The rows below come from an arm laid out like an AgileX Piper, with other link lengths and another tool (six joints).
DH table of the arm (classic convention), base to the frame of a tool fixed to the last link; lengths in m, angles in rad. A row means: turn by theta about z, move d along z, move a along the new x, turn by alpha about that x. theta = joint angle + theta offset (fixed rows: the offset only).
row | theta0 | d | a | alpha
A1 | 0 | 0.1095 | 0 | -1.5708
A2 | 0.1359 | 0 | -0.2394 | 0
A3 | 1.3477 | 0 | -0.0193 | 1.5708
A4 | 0 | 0.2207 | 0 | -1.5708
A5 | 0 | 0 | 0 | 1.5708
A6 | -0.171 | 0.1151 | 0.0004 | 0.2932
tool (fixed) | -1.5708 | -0.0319 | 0 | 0
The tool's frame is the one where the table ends.
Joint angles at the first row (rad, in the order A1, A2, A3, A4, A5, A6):
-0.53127 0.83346 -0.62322 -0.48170 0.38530 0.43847
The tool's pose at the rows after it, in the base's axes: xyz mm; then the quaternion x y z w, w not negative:
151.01 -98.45 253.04 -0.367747 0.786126 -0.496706 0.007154
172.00 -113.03 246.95 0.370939 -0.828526 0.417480 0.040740
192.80 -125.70 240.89 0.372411 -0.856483 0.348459 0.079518
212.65 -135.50 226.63 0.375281 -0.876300 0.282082 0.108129
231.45 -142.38 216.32 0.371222 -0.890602 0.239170 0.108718
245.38 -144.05 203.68 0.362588 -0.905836 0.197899 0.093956
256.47 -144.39 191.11 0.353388 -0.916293 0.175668 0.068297
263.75 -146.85 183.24 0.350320 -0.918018 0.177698 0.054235
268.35 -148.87 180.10 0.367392 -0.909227 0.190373 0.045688
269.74 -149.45 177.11 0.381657 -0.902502 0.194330 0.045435
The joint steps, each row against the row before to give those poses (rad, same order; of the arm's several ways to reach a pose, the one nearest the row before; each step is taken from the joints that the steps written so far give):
0.00001 0.13487 -0.08695 0.05046 0.12712 0.02618
0.00003 0.17070 -0.12773 0.05408 0.15565 0.00348
-0.00003 0.15518 -0.12790 0.04798 0.13514 -0.00003
0.00001 0.14558 -0.09615 0.05183 0.09285 0.00000
-0.00004 0.11073 -0.08180 0.06222 0.03777 -0.00004
0.00000 0.07845 -0.03936 0.08409 0.00388 0.00000
0.00002 0.05437 -0.00760 0.07679 -0.04737 -0.00652
-0.00001 0.03461 -0.00418 0.02270 -0.05201 -0.00586
0.00001 0.01853 -0.00658 0.00723 -0.03747 -0.04626
-0.00002 0.01065 0.00003 0.00240 -0.01311 -0.03391

